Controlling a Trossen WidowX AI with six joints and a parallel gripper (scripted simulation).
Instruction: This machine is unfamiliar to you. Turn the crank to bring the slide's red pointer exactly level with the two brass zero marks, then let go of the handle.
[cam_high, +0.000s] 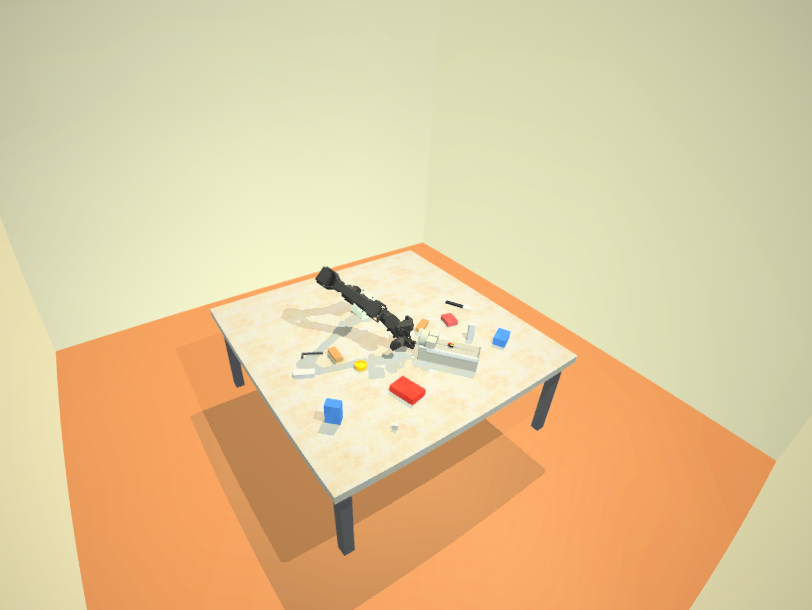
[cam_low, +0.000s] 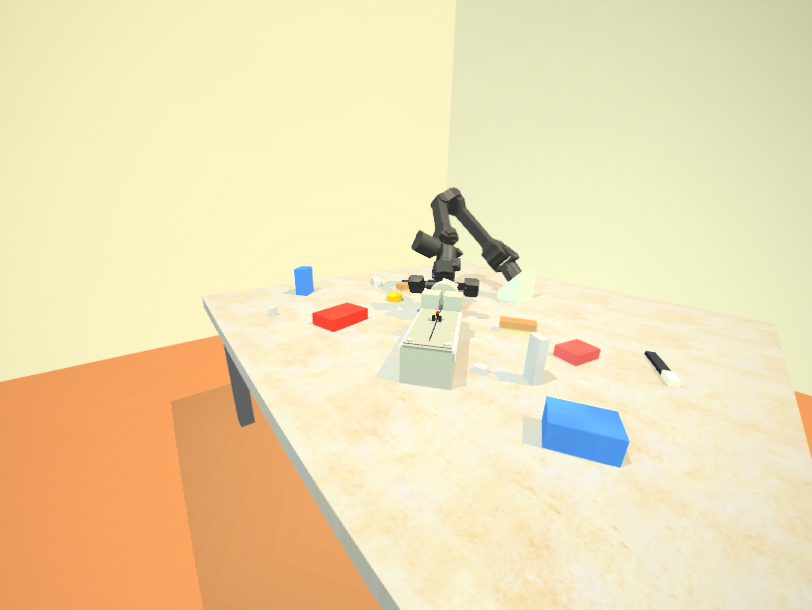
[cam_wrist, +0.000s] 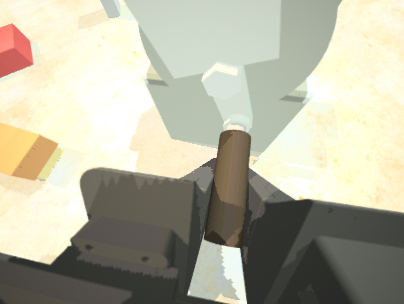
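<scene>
My gripper tip is 4 cm below the crank. From my gripper tip the other things lie so: brown crank handle (3 cm above, 1 cm to the right, 1 cm behind); then red pointer (12 cm ahead, 10 cm to the left, 5 cm above); then yellow disc (25 cm to the right, 4 cm behind, 2 cm below).
</scene>
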